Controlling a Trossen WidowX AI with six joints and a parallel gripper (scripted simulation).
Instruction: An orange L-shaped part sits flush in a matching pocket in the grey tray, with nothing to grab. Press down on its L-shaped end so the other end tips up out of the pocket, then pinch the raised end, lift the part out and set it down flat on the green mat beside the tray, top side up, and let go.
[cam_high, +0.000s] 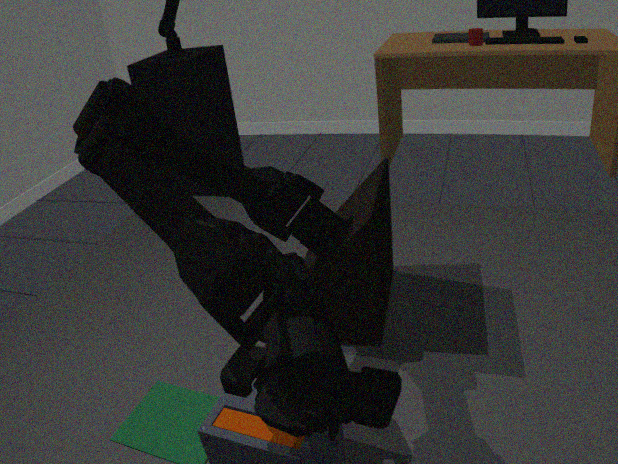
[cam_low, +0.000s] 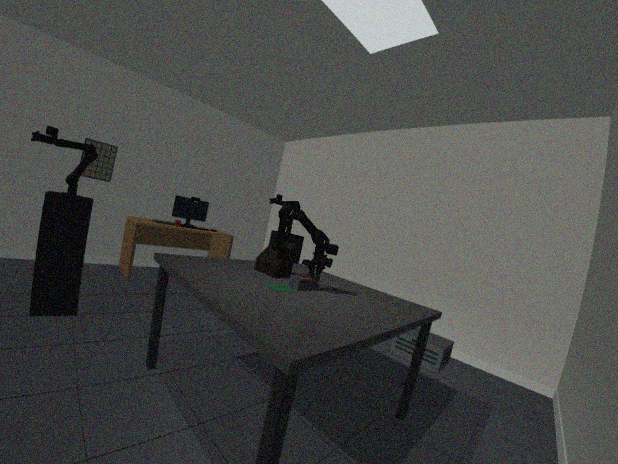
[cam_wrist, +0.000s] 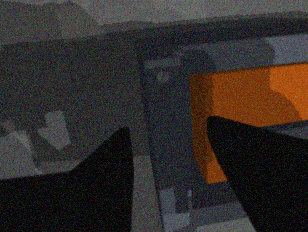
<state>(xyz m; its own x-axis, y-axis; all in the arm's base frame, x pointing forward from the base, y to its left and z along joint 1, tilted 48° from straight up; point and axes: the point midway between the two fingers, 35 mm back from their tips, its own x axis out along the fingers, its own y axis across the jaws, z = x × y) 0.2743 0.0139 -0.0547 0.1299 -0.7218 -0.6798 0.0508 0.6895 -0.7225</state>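
My gripper tip is now 10 mm past the orange L-shaped part, 60 mm to the left of it and 20 mm above it. Round my gripper tip: green mat (20 mm behind, 220 mm to the right, 80 mm below).
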